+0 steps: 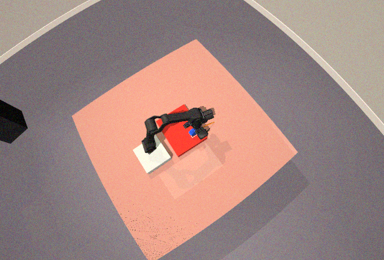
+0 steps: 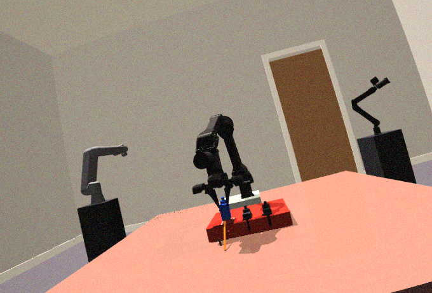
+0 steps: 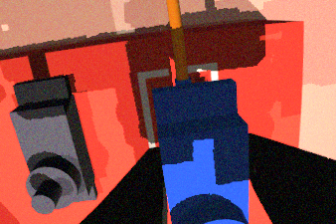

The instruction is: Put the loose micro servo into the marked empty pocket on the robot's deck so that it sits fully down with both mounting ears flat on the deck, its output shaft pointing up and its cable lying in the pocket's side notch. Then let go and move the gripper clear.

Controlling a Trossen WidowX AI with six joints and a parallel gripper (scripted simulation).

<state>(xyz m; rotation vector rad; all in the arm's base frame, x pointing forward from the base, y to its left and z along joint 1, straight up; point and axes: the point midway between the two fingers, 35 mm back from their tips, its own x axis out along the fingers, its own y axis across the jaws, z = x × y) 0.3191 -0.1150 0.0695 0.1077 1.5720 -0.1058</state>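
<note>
The red deck lies 11 cm behind my gripper tip, 9 cm to the left of it and 8 cm below it.
</note>
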